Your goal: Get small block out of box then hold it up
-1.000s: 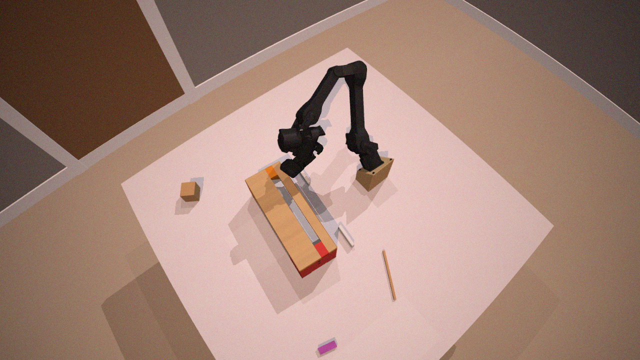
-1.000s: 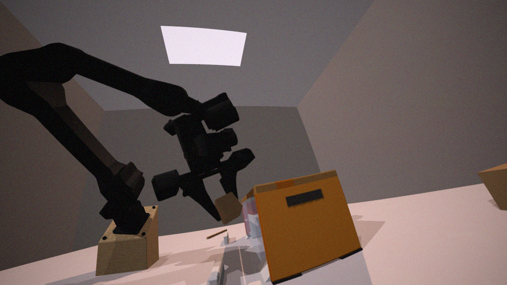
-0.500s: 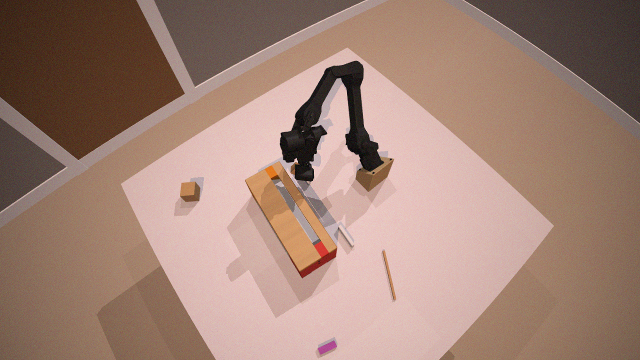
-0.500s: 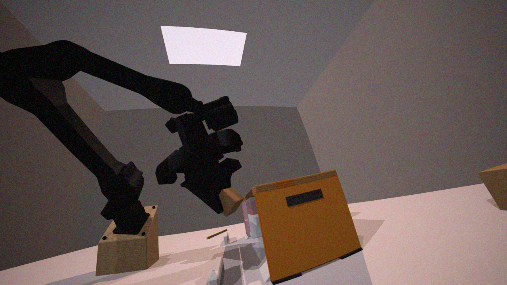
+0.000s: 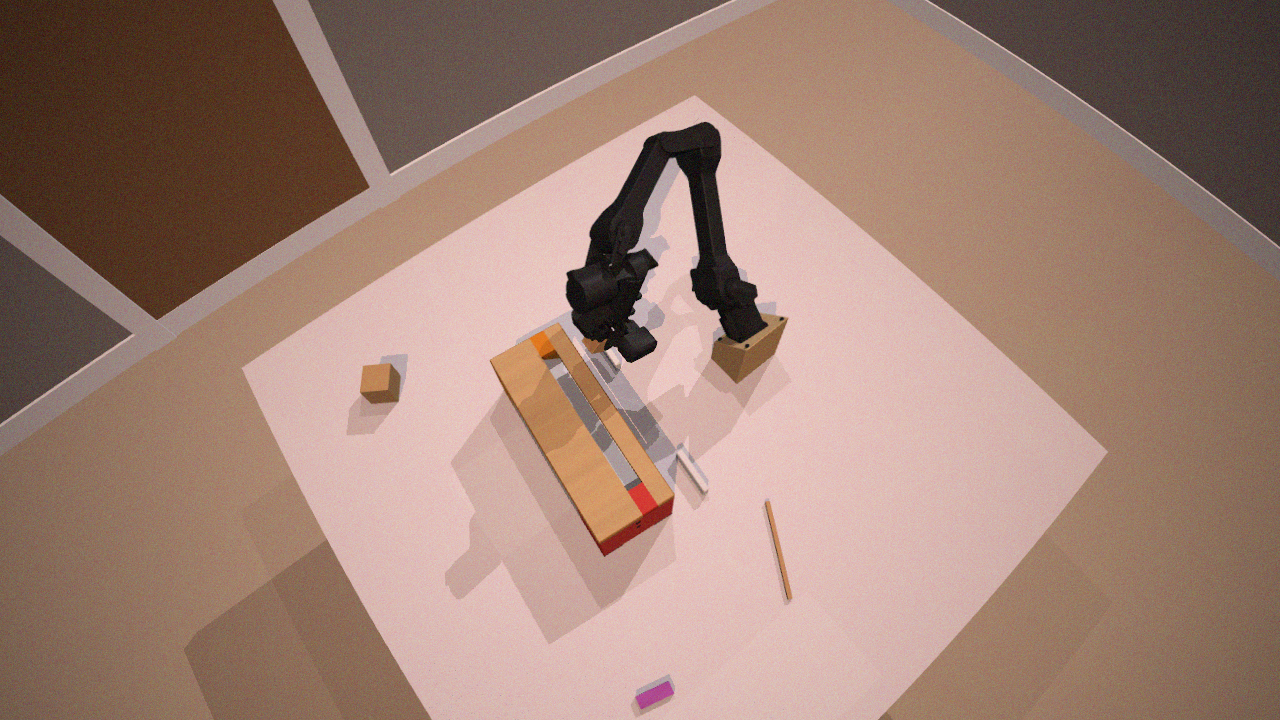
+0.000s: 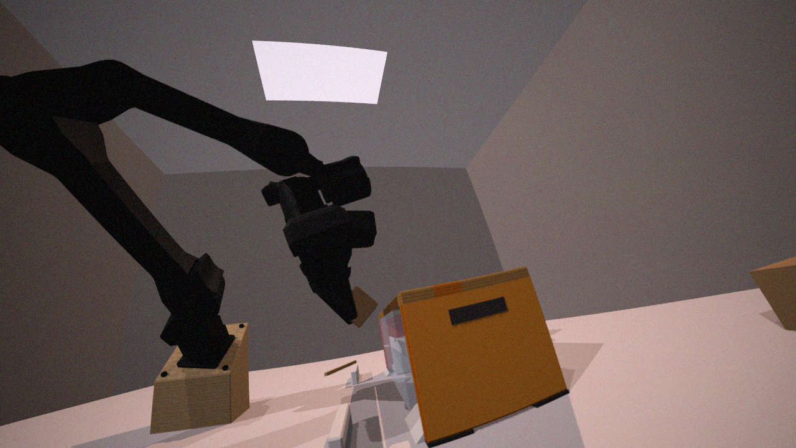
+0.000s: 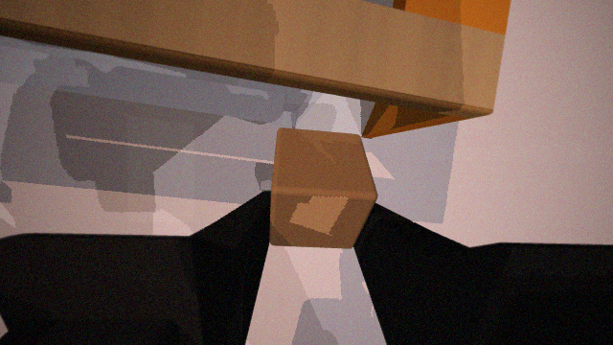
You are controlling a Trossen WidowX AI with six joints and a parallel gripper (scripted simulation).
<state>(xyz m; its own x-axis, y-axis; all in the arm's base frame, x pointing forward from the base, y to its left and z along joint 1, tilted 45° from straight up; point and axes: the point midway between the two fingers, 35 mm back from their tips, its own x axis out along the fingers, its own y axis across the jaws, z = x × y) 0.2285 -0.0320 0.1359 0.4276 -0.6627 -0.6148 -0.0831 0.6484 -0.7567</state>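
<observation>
My gripper tip is 10 mm below the block and 10 mm short of it. The rest, counted from my gripper tip: thin wooden stick 470 mm to the left, 110 mm below, 80 mm behind; then wooden box 120 mm to the left, 80 mm ahead, 50 mm below.
</observation>
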